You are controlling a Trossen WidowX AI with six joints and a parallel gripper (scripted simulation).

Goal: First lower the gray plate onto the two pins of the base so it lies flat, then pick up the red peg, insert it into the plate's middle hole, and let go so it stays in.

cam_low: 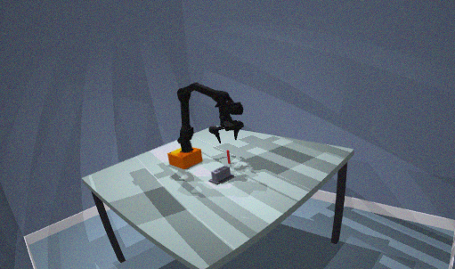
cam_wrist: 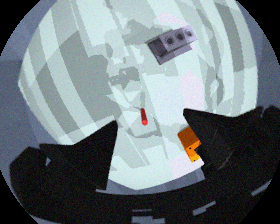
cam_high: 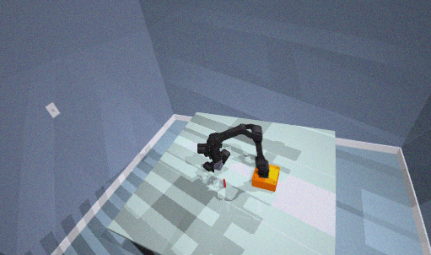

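Now: gripper tip 40 mm past the red peg, 30 mm to the right of it and 110 mm above it. The rest, counted from my gripper tip: gray plate: 50 mm ahead, 160 mm to the right, 100 mm below.
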